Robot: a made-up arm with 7 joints.
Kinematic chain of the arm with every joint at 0, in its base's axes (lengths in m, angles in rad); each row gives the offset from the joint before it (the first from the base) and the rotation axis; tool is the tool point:
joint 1: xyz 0 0 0.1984 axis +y
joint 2: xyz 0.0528 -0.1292 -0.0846 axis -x
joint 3: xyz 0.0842 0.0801 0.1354 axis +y
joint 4: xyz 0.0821 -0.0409 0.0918 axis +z
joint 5: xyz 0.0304 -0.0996 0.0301 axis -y
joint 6: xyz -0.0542 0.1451 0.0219 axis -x
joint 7: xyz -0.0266 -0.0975 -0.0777 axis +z
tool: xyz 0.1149 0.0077 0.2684
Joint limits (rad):
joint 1: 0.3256..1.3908
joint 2: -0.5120..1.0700
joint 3: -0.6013..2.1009
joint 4: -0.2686..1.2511
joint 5: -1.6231..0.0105
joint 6: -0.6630..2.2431
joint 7: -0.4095..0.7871
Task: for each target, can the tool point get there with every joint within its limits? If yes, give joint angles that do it. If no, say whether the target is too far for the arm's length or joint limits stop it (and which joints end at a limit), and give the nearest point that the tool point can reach.
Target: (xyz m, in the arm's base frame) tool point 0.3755 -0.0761 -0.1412
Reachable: yes | joints 0.4625 0.8046 0.7645 0.2569 -1.3253 0.1955 -0.2443
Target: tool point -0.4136 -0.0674 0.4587
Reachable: no: joint limits stop it (at a limit: joint 1, joint 3, joint 4, joint 5, joint 7) | nearest point -0.3146 -0.0758 0.1242 | short by 0.349 m
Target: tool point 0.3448 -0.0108 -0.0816
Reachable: yes | joints 0.4970 -0.3472 0.8371 0.4726 -1.4870 0.0808 -0.1629
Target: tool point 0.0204 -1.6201 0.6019
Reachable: no: too far | nearest point 0.2000 -0.4568 0.4068 | short by 1.193 m
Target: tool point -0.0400 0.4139 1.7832
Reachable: no: too far | nearest point 0.1674 0.0456 0.5871 | short by 1.269 m
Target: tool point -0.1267 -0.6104 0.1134
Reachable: no: joint limits stop it (at a limit: joint 1, joint 2, joint 3, joint 4, joint 7) | nearest point -0.1320 -0.3712 0.0540 | short by 0.247 m
